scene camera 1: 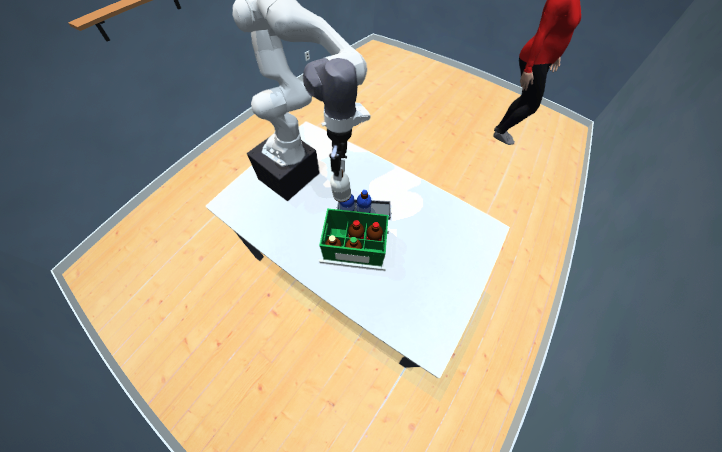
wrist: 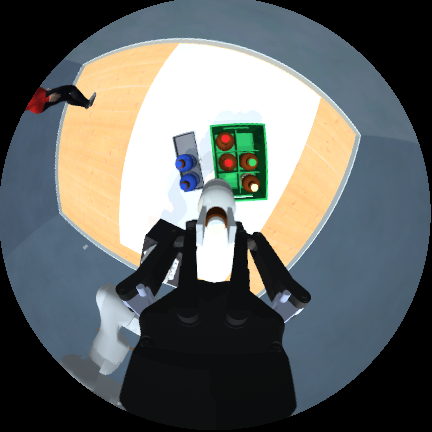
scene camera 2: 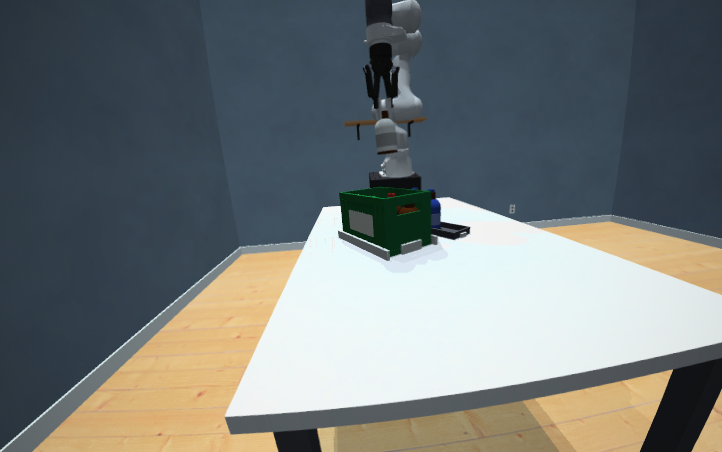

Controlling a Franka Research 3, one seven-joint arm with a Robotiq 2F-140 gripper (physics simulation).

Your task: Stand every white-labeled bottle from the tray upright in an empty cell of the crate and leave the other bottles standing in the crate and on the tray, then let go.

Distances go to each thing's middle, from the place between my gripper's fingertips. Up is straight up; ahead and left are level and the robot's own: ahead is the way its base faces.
My gripper is now 40 mm above the white-labeled bottle (wrist: 216, 194).
